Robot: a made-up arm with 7 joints.
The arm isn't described. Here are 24 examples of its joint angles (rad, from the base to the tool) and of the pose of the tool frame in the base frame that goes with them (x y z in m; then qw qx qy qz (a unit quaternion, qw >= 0)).
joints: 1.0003 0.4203 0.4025 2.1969 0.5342 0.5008 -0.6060
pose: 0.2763 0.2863 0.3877 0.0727 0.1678 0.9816 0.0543
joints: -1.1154 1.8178 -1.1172 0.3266 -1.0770 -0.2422 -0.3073
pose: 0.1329 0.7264 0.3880 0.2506 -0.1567 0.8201 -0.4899
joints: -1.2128 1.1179 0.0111 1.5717 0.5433 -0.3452 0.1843
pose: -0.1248 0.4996 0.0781 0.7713 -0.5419 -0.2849 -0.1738
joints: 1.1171 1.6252 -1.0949 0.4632 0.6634 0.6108 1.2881
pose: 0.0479 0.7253 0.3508 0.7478 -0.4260 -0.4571 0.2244
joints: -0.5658 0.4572 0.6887 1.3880 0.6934 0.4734 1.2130
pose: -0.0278 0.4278 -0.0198 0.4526 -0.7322 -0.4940 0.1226
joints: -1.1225 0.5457 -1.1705 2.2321 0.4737 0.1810 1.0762
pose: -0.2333 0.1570 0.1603 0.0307 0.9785 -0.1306 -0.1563
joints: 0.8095 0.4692 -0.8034 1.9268 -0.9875 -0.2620 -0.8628
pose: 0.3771 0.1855 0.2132 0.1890 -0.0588 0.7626 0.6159
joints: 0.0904 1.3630 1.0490 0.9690 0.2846 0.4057 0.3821
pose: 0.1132 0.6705 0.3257 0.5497 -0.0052 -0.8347 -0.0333
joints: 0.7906 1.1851 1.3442 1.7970 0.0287 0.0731 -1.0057
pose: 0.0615 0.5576 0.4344 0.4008 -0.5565 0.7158 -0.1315
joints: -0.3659 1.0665 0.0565 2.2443 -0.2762 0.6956 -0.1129
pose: 0.1243 0.3807 0.1389 0.7104 -0.0225 -0.5035 -0.4912
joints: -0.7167 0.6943 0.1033 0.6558 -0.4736 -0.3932 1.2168
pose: -0.2111 0.5172 -0.0245 0.7210 -0.6456 0.2476 -0.0450
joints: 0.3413 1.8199 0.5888 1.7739 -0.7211 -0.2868 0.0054
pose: 0.1225 0.5180 0.5639 0.2880 0.5746 -0.2665 -0.7182
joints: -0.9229 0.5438 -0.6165 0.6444 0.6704 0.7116 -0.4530
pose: -0.3357 0.3655 -0.0029 0.9315 -0.0048 0.3097 0.1909
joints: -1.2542 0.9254 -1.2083 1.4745 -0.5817 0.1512 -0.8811
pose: -0.3606 0.4038 0.1557 0.6882 -0.5390 -0.0276 -0.4849
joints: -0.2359 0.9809 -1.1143 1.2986 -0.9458 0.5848 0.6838
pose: 0.0012 0.4577 -0.0418 0.7309 -0.1655 0.4119 -0.5185
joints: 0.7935 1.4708 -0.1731 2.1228 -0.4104 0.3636 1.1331
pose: 0.2023 0.4504 0.4238 0.7307 0.0684 -0.2322 -0.6384
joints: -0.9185 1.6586 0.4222 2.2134 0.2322 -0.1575 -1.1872
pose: 0.1506 0.4282 0.2069 0.3439 -0.1290 -0.7836 -0.5010
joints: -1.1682 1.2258 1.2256 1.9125 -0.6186 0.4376 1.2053
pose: 0.0740 0.5319 0.2783 0.9350 -0.0586 -0.0100 -0.3497
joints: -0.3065 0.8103 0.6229 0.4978 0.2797 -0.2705 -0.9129
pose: -0.0389 0.5570 -0.0548 0.6224 0.4544 -0.6157 0.1643
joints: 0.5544 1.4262 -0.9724 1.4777 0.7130 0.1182 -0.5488
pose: 0.2097 0.5342 0.1859 0.7381 -0.0599 -0.6157 -0.2691
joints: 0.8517 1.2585 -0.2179 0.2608 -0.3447 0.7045 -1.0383
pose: 0.1611 0.6977 0.2019 0.6516 0.7074 -0.2549 0.1002
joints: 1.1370 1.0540 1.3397 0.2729 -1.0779 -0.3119 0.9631
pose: 0.2812 0.6461 0.2230 0.5757 -0.2353 -0.7711 -0.1364
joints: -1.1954 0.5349 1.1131 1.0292 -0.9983 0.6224 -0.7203
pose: -0.3184 0.5089 0.1273 0.7796 0.5653 0.1620 -0.2156
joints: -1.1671 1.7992 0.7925 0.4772 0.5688 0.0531 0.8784
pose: 0.1268 0.7137 0.3253 0.9317 -0.2195 -0.2661 -0.1137
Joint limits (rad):
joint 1: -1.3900..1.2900
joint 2: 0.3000..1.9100
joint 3: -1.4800..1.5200
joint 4: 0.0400..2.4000
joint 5: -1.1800..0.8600
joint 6: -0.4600..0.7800
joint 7: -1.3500..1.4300
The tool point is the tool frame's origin. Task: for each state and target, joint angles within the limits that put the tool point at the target. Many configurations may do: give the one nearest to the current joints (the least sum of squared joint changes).
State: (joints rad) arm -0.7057 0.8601 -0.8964 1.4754 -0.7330 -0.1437 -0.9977
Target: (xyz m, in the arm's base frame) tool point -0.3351 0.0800 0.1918
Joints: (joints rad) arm -1.3102 0.3191 -1.2907 1.9399 -0.6283 -0.1230 -1.0088
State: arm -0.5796 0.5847 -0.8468 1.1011 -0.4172 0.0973 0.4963
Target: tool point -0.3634 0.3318 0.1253
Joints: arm -1.2368 0.7461 -1.0925 1.4640 -0.3565 0.1681 0.4865
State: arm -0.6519 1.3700 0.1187 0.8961 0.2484 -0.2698 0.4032
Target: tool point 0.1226 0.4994 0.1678
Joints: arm -0.7446 1.4182 0.2719 1.8770 0.3840 -0.1224 0.3943
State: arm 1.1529 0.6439 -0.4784 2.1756 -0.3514 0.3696 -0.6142
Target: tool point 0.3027 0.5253 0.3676
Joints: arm 1.0087 1.2358 -0.4164 1.5423 -0.4293 0.3245 -0.6259
